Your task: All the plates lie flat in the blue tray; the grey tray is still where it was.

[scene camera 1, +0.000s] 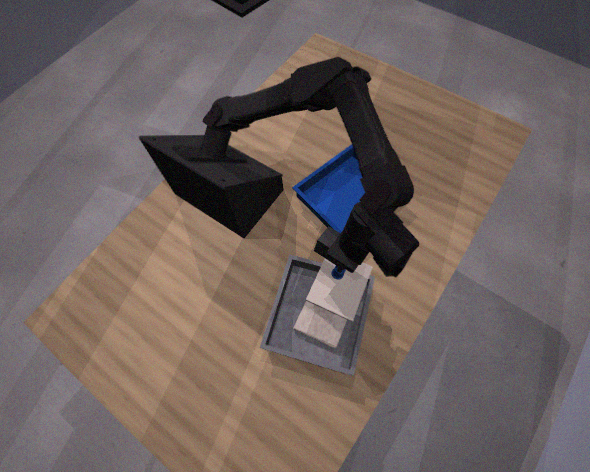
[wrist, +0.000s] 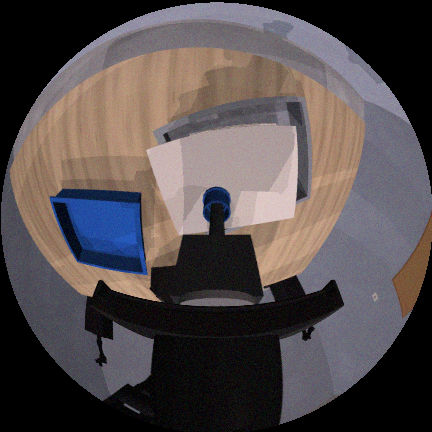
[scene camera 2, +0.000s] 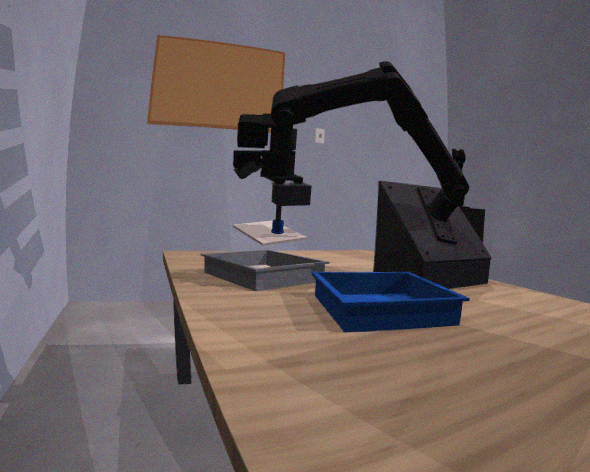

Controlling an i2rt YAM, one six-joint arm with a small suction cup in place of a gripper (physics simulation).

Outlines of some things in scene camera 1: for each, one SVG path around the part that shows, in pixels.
My suction cup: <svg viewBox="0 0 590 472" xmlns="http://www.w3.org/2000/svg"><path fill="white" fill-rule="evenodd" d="M346 225L341 233L328 226L317 240L314 248L316 253L336 265L331 272L335 279L342 279L345 270L353 273L359 265L345 256L351 242L359 244L368 242L357 241L350 237L346 231Z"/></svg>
A blue tray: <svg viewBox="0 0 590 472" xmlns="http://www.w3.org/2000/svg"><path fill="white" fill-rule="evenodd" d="M352 144L292 187L297 194L297 198L326 227L329 226L339 233L343 231L354 205L360 202L359 199L365 193L360 181L362 175L359 170L358 159Z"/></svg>
